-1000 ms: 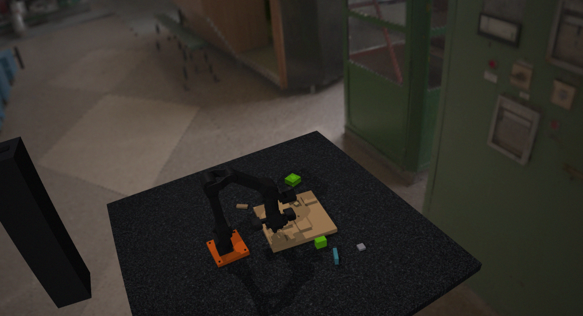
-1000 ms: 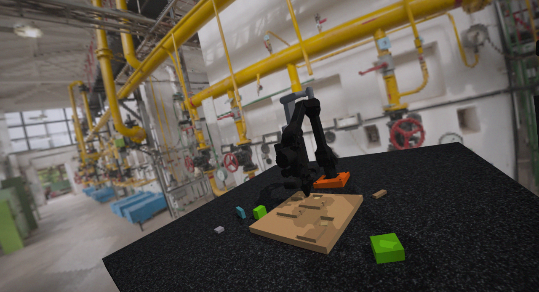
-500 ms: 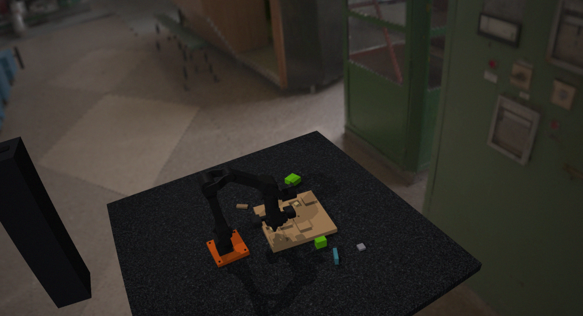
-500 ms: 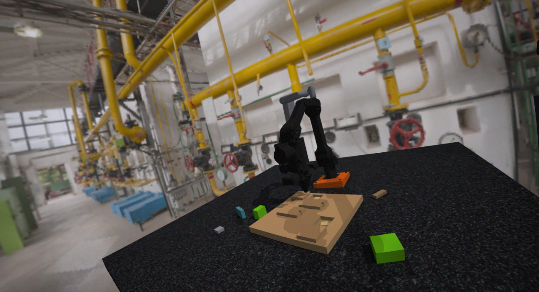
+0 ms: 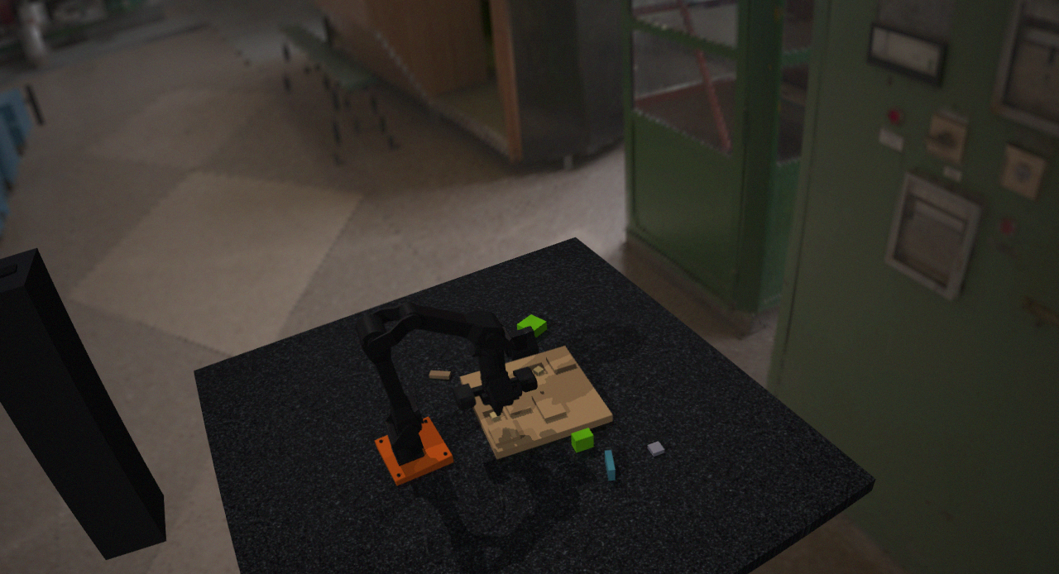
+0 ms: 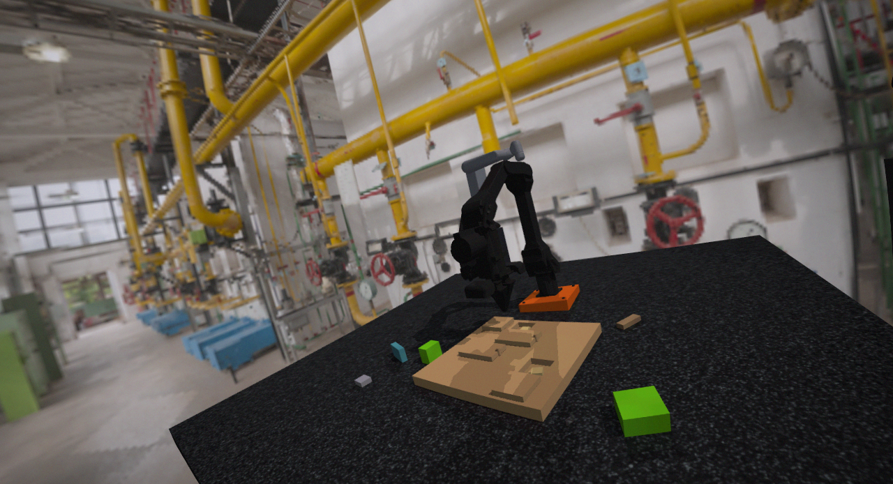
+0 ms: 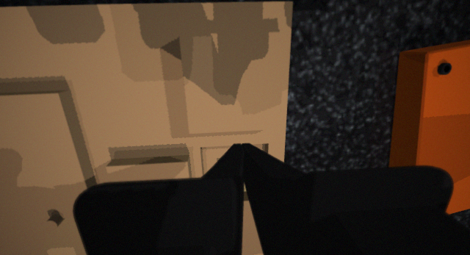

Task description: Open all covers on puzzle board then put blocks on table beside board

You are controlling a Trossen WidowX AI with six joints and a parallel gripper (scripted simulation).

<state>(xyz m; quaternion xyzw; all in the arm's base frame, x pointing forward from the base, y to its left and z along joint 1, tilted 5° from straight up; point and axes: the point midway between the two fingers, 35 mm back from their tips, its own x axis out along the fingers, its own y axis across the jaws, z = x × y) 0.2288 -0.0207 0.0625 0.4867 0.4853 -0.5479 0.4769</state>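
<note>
My gripper tip is now 110 mm short of the tan puzzle board, 60 mm to the right of it and 40 mm above it. Also, from my gripper tip: teal block 170 mm ahead, 230 mm to the right, 40 mm below; then grey block 290 mm ahead, 230 mm to the right, 60 mm below; then small green cube 150 mm ahead, 130 mm to the right, 40 mm below.
</note>
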